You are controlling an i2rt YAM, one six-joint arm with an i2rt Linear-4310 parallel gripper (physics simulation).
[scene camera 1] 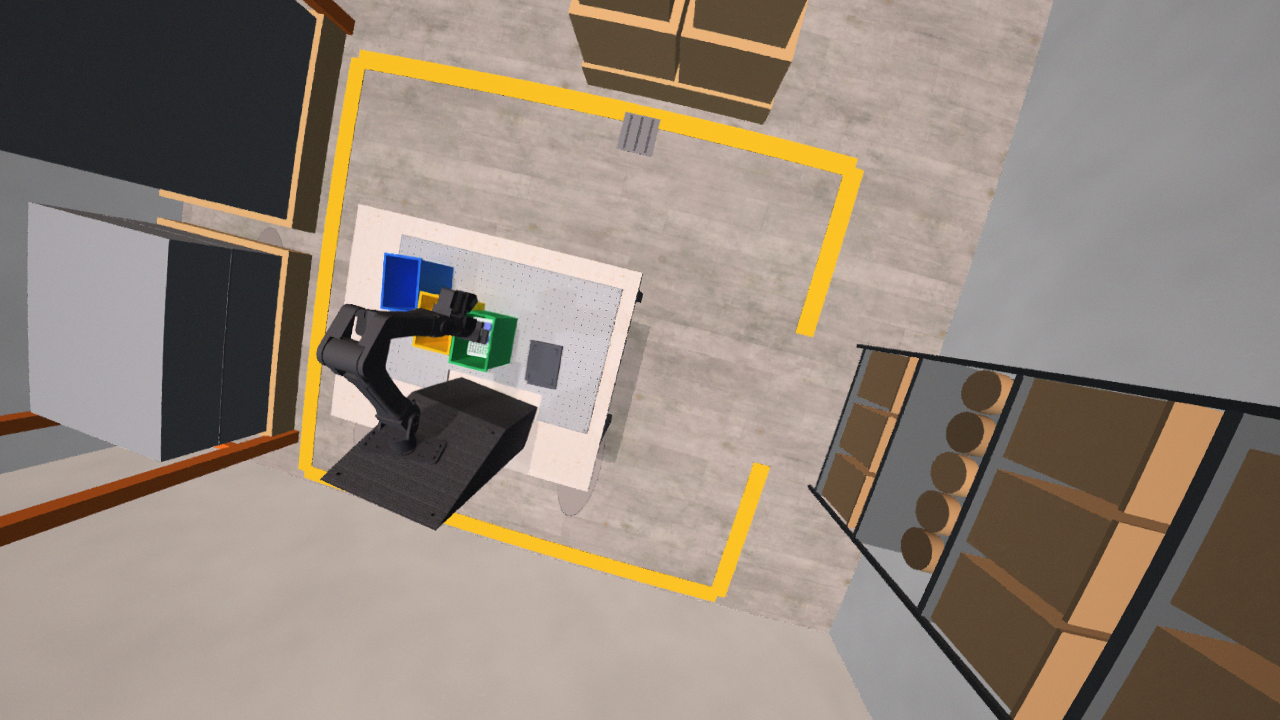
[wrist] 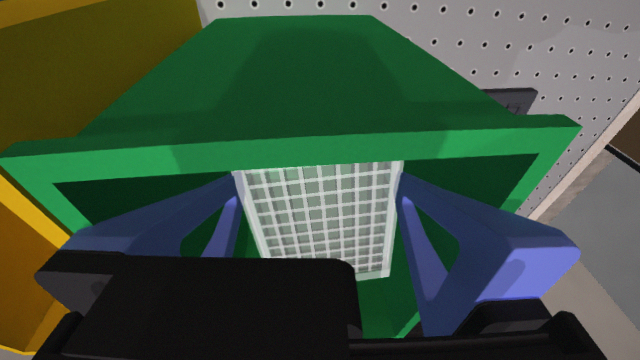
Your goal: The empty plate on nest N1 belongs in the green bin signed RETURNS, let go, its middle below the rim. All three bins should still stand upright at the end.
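Seen in the pictures: gripper, fingertip midpoint: [scene camera 1: 483, 331] [wrist: 319, 181]; arm's base at its link origin: [scene camera 1: 404, 446].
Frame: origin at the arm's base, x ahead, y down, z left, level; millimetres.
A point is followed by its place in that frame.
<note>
The clear gridded plate [scene camera 1: 477, 347] @(x 249, y 246, z -91 mm) [wrist: 320, 215] @(x 282, y 253, z -103 mm) is between the two blue fingers of my gripper [scene camera 1: 484, 331] @(x 299, y 262, z -108 mm) [wrist: 319, 181] @(x 299, y 262, z -108 mm), which is shut on its side edges. The plate is tilted and reaches into the mouth of the green bin [scene camera 1: 502, 343] @(x 257, y 301, z -152 mm) [wrist: 310, 145] @(x 360, y 209, z -116 mm). In the wrist view its far end goes out of sight behind the bin's rim, and the black gripper body hides part of its near end. The fingertips are at the bin's mouth. The RETURNS sign and the N1 label cannot be read.
The yellow bin [scene camera 1: 431, 342] @(x 264, y 283, z 97 mm) [wrist: 100, 65] @(x 381, y 263, z -46 mm) is beside the green bin, with the blue bin [scene camera 1: 401, 282] @(x 471, y 284, z 192 mm) beyond it. All three bins appear upright. A dark grey flat pad [scene camera 1: 543, 362] @(x 181, y 377, z -266 mm) [wrist: 520, 97] @(x 238, y 377, z -318 mm) lies on the perforated board [scene camera 1: 572, 313] @(x 356, y 388, z -377 mm) [wrist: 500, 40] @(x 296, y 389, z -289 mm) on the other side.
</note>
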